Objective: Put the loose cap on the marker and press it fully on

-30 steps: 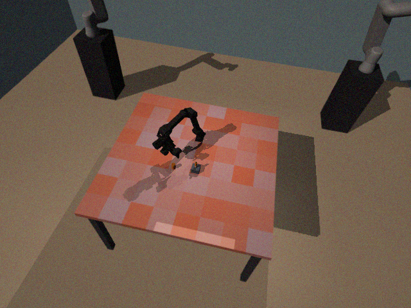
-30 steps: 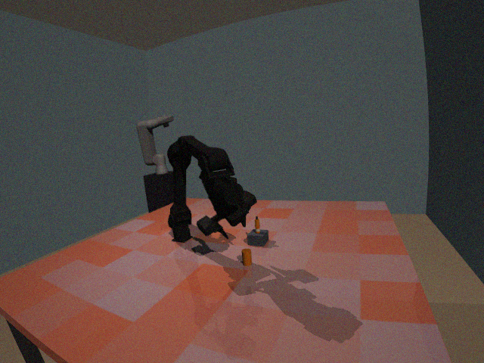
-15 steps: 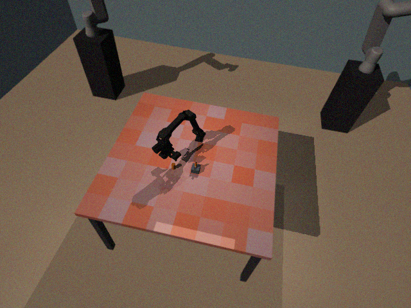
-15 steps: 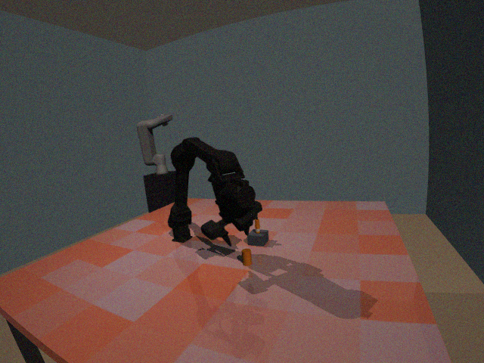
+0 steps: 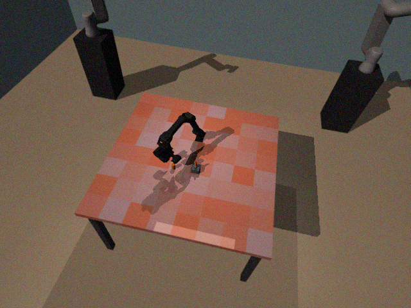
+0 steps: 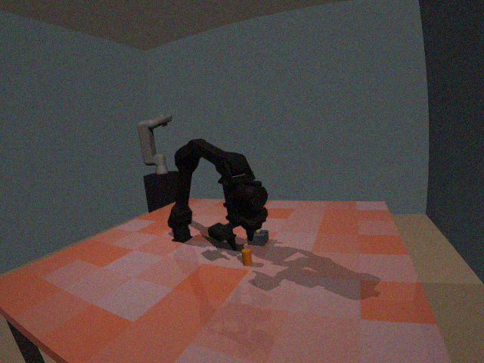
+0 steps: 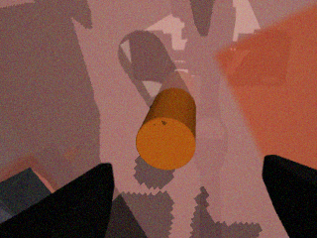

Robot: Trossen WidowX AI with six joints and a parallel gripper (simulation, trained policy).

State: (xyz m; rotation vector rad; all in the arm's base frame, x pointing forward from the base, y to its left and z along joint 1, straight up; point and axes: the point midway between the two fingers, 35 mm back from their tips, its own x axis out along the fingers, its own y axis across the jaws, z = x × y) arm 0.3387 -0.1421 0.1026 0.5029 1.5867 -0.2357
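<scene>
Now: the orange cap 4 cm below my gripper tip and 1 cm to the left of it. From my gripper tip the other things lie so: dark grey holder block (18 cm to the left, 5 cm below, 2 cm behind); pale tip (18 cm to the left, 2 cm below, 2 cm behind); orange marker (18 cm to the left, 2 cm behind, 1 cm above).
</scene>
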